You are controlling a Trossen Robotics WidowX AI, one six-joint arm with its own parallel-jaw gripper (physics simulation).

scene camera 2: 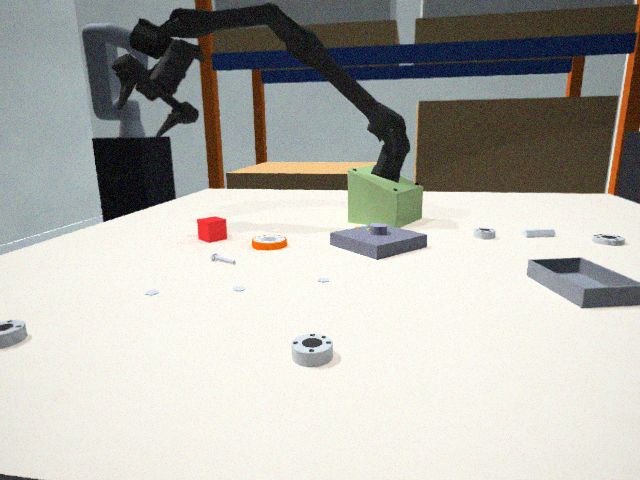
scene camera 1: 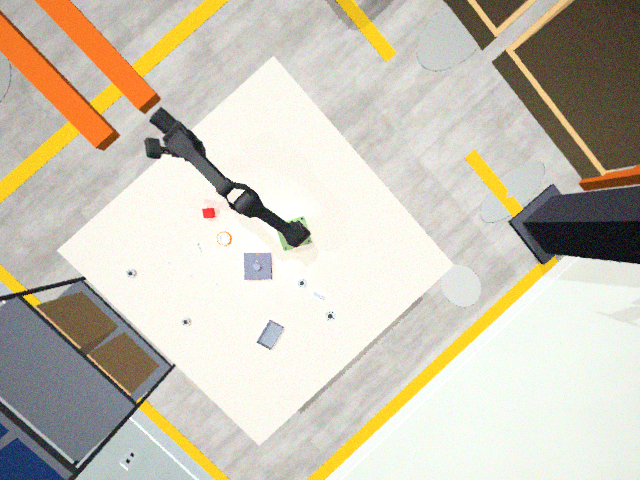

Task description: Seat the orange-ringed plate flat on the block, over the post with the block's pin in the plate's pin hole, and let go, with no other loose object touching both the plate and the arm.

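Pixels of known places: gripper, between the fingertips: (scene camera 2: 138, 123) (scene camera 1: 171, 158); arm's base, origin of its link: (scene camera 2: 385, 174) (scene camera 1: 297, 229).
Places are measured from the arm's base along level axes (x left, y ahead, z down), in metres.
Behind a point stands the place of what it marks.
Note:
The orange-ringed plate (scene camera 1: 223, 238) @(x -0.200, y 0.297, z 0.099 m) (scene camera 2: 269, 241) @(x -0.183, y 0.301, z 0.090 m) lies flat on the table, apart from the block. The square grey-purple block (scene camera 1: 250, 273) @(x 0.012, y 0.297, z 0.079 m) (scene camera 2: 361, 244) @(x -0.013, y 0.315, z 0.084 m) carries a round post (scene camera 1: 256, 266) @(x 0.005, y 0.252, z 0.064 m) (scene camera 2: 378, 228) @(x 0.011, y 0.268, z 0.066 m) near its middle, with small orange-yellow marks near one edge; I cannot tell which is the pin. The plate's pin hole is too small to make out. My gripper (scene camera 2: 140, 121) @(x -0.504, y 0.178, z -0.120 m) is open and empty, high up and well away from the plate and block, beyond the red cube. Its fingertips point downward in scene camera 2; in scene camera 1 they are hidden.
A red cube (scene camera 1: 208, 212) @(x -0.315, y 0.250, z 0.063 m) (scene camera 2: 211, 229) @(x -0.307, y 0.277, z 0.078 m) and a bolt (scene camera 1: 199, 247) @(x -0.230, y 0.395, z 0.096 m) (scene camera 2: 222, 258) @(x -0.230, y 0.399, z 0.096 m) lie near the plate. The arm stands on a green box (scene camera 1: 286, 243) @(x 0.014, y 0.076, z 0.016 m) (scene camera 2: 372, 201) @(x -0.020, y 0.085, z 0.049 m) behind the block. Several grey rings, small flat bits, a grey rod (scene camera 1: 318, 296) @(x 0.305, y 0.134, z 0.088 m) (scene camera 2: 539, 233) @(x 0.306, y 0.138, z 0.095 m) and a tray (scene camera 1: 270, 334) @(x 0.295, y 0.427, z 0.101 m) (scene camera 2: 610, 297) @(x 0.306, y 0.483, z 0.091 m) lie around.

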